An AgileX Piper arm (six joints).
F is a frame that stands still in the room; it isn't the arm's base.
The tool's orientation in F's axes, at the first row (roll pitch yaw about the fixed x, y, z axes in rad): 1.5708 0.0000 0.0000
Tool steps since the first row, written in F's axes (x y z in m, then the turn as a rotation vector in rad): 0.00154 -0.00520 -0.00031 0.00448 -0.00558 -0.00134; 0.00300 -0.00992 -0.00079 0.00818 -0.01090 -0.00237; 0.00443 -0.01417 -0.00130 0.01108 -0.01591 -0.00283; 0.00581 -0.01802 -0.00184 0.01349 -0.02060 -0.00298; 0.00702 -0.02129 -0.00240 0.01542 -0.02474 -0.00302; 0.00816 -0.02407 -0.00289 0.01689 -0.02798 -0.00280; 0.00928 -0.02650 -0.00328 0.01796 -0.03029 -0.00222; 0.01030 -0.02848 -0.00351 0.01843 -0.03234 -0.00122
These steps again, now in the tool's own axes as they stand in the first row. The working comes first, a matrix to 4 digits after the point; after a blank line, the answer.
The tool's axes in the first row as the columns of a matrix, in F's axes (used below as rounded here):
1.0000 0.0000 0.0000
0.0000 0.0000 -1.0000
0.0000 1.0000 0.0000

0.00154 -0.00031 0.00520 0.00448 -0.00134 0.00558; 0.00300 -0.00079 0.00992 0.00818 -0.00237 0.01090; 0.00443 -0.00130 0.01417 0.01108 -0.00283 0.01591; 0.00581 -0.00184 0.01802 0.01349 -0.00298 0.02060; 0.00702 -0.00240 0.02129 0.01542 -0.00302 0.02474; 0.00816 -0.00289 0.02407 0.01689 -0.00280 0.02798; 0.00928 -0.00328 0.02650 0.01796 -0.00222 0.03029; 0.01030 -0.00351 0.02848 0.01843 -0.00122 0.03234
